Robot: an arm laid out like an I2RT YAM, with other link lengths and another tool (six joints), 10 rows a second.
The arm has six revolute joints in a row. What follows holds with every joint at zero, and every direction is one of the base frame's.
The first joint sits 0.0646 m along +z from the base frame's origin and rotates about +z.
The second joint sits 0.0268 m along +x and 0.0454 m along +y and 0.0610 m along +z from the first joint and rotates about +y.
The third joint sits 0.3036 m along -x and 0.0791 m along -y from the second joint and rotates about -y.
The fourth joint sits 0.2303 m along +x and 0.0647 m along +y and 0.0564 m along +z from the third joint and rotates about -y.
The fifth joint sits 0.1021 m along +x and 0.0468 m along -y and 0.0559 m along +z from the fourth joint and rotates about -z.
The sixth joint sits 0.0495 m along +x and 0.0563 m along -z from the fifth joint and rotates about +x.
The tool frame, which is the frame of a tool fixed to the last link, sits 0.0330 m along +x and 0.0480 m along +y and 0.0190 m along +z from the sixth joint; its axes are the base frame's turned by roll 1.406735, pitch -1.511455 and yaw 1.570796 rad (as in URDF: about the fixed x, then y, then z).
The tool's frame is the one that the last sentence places.
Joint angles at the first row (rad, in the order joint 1, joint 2, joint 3, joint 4, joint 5, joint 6):
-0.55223 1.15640 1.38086 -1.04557 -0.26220 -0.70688
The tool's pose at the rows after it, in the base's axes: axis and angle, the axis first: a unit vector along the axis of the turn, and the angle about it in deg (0 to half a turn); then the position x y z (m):
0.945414 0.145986 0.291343 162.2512 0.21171 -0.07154 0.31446
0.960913 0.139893 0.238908 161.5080 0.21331 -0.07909 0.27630
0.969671 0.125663 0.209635 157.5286 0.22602 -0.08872 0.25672
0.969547 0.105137 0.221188 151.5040 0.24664 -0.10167 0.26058
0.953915 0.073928 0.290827 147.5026 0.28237 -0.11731 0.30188
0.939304 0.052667 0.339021 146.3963 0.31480 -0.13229 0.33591
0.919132 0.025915 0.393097 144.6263 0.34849 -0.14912 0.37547
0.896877 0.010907 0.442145 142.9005 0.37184 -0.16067 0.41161
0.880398 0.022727 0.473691 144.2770 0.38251 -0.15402 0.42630
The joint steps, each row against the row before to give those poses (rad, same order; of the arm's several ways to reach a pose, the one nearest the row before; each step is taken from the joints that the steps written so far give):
-0.00003 0.05532 -0.14373 -0.01902 0.01962 -0.07073
0.00001 0.03210 -0.10617 0.06119 0.07805 -0.00177
0.02445 0.03837 -0.04018 0.07821 0.10558 0.03670
0.02144 0.02460 0.01964 0.08746 0.08781 0.03997
0.00935 0.04607 0.13743 0.06582 0.00028 0.05506
0.00000 0.07963 0.15061 0.02473 -0.02136 0.04005
0.00001 0.08726 0.17349 0.02928 -0.00922 0.04759
-0.00002 0.06611 0.15023 0.02299 -0.00921 0.02609
0.01833 0.02013 0.04643 0.02288 -0.04136 0.00930

